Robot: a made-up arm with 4 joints.
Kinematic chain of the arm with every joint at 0, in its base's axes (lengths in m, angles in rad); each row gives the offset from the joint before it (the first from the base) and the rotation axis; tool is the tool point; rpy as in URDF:
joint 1: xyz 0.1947 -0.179 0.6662 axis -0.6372 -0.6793 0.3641
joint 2: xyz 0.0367 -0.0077 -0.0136 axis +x
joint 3: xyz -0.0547 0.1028 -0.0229 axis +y
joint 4: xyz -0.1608 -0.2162 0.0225 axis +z
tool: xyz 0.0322 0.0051 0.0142 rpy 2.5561 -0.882 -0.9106
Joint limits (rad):
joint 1: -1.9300..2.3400
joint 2: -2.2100..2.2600
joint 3: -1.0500..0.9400
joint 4: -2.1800..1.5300
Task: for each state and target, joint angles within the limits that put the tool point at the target. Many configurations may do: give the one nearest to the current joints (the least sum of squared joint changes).
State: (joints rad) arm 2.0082 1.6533 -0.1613 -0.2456
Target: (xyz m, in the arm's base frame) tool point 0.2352 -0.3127 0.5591
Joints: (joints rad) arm 1.0801 2.1813 0.6891 0.3509
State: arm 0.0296 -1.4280 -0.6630 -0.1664
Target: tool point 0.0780 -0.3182 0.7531
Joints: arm 0.0087 -1.4089 -1.0214 -0.3710
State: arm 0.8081 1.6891 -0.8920 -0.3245
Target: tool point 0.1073 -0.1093 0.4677
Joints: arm 0.4509 1.7040 -1.0335 -1.1201
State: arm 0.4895 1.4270 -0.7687 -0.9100
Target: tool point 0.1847 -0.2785 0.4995
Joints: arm 1.2315 1.8371 -0.4468 0.0159
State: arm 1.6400 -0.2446 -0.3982 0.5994
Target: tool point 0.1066 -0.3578 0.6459
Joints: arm 1.1710 -0.3836 -0.3463 1.1325
